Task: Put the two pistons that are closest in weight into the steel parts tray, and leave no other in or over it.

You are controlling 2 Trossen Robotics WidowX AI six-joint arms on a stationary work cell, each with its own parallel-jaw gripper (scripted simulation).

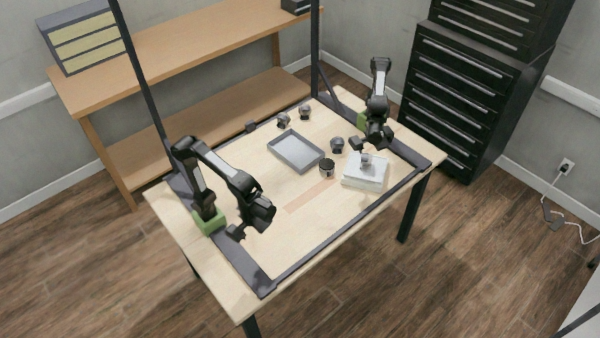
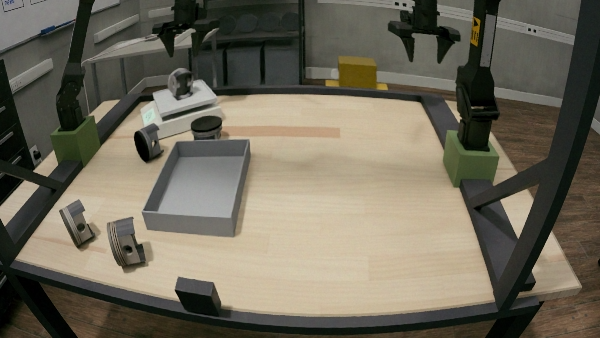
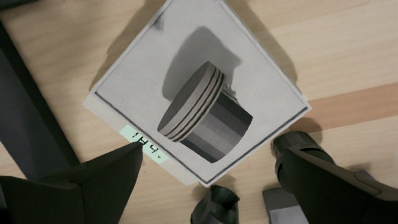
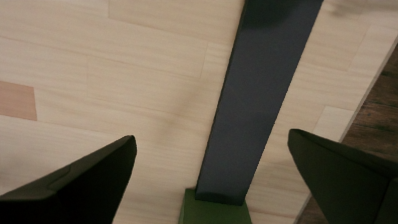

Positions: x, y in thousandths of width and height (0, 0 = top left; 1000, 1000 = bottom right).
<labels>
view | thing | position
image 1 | right gripper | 421, 685
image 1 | steel parts tray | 501, 457
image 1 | white scale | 604, 546
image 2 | right gripper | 709, 185
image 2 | steel parts tray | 332, 528
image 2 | white scale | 299, 362
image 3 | left gripper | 536, 681
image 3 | white scale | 237, 475
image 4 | right gripper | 531, 623
</labels>
